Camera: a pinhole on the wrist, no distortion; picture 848 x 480 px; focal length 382.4 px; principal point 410.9 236.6 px. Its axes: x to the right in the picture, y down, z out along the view. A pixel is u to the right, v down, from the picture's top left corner.
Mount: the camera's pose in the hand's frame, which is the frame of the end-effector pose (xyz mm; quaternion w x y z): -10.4 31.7 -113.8 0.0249 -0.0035 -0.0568 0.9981
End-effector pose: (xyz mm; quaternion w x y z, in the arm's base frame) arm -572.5 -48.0 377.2 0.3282 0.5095 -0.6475 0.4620
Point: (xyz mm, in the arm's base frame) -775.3 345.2 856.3
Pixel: behind the camera
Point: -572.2 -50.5 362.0
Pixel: 412.4 280.4
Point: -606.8 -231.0 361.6
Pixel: 314.6 194.1
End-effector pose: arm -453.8 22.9 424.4 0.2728 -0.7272 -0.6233 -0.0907
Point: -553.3 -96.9 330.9
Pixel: 767.8 427.9
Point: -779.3 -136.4 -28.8
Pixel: 711.2 363.5
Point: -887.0 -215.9 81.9
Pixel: outside the picture
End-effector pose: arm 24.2 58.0 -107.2 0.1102 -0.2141 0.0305 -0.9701
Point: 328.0 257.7 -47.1
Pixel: 737.8 419.8
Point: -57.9 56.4 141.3
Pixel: 176.2 272.3
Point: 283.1 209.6 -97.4
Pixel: 786.3 413.4
